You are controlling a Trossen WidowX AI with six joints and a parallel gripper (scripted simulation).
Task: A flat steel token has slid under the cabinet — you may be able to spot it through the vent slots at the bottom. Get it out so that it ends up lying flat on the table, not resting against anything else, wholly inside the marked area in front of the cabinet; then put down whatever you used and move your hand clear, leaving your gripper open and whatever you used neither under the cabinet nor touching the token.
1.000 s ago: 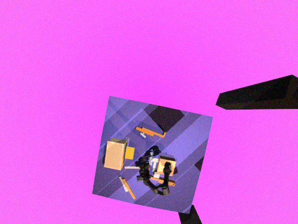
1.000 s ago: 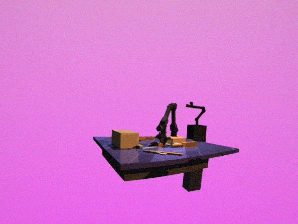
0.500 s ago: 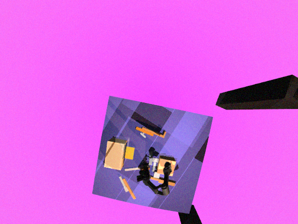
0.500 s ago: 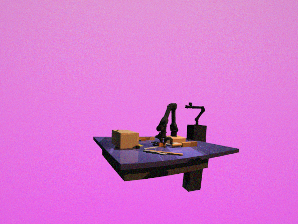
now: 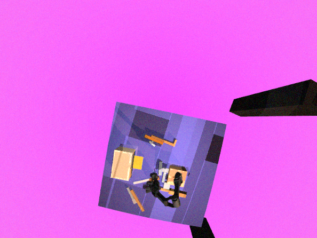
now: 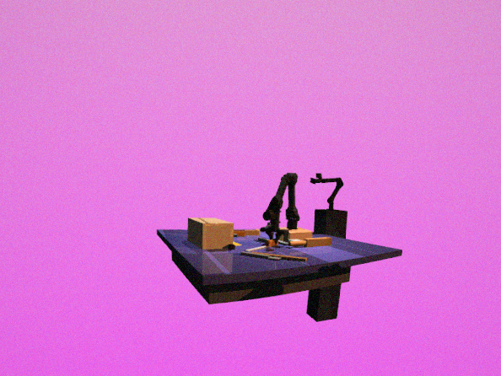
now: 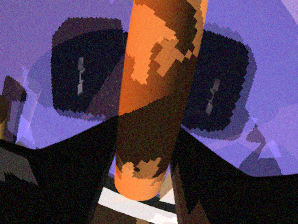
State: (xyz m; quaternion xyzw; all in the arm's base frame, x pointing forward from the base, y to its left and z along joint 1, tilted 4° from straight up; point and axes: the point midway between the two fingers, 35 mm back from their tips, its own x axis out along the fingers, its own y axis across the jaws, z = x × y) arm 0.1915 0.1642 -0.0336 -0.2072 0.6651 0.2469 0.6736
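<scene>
Right now the grey bar is 130 mm to the right of my gripper tip. Also, from my gripper tip: orange stick 100 mm ahead, 350 mm to the left; then small white piece 200 mm ahead, 350 mm to the right; then orange block 210 mm behind, 80 mm to the left, 10 mm above.
</scene>
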